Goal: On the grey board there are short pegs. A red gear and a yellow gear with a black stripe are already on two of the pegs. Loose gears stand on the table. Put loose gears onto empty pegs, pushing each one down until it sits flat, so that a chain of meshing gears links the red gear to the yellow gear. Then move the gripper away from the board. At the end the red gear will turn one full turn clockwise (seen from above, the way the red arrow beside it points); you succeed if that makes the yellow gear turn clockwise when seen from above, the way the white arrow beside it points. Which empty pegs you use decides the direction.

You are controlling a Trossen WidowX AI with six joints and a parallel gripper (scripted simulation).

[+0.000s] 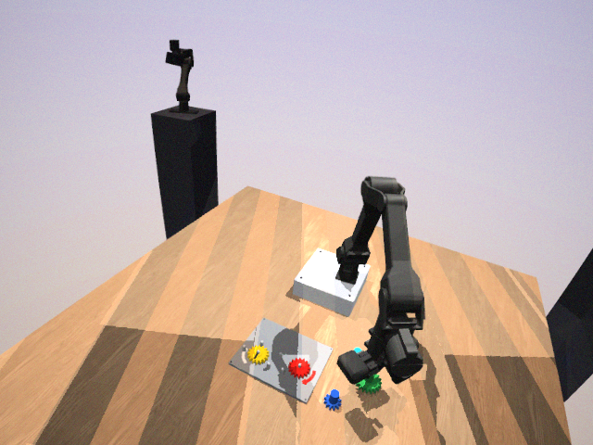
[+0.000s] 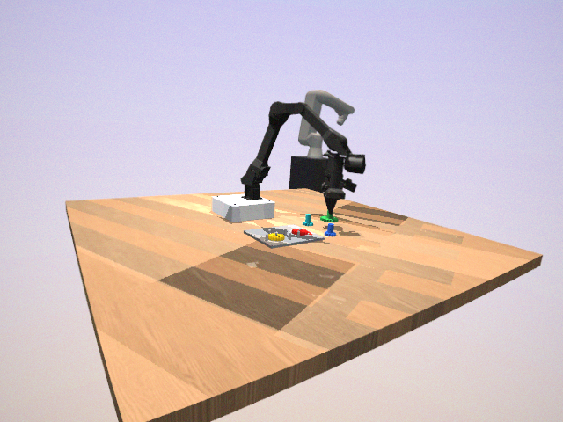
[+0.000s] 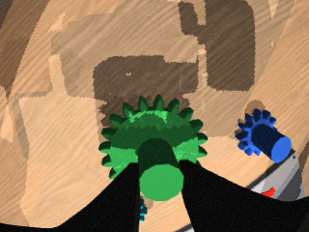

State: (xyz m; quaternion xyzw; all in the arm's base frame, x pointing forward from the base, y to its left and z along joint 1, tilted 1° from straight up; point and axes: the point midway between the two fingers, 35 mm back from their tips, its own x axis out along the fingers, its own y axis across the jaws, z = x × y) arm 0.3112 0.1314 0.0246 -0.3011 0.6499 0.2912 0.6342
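Right now the red gear is 160 mm to the right of my gripper tip, 40 mm below it and 20 mm ahead of it. Also, from my gripper tip: green gear: 10 mm below; teal gear: 70 mm behind, 40 mm to the right, 40 mm below; blue gear: 70 mm ahead, 60 mm to the right, 40 mm below.
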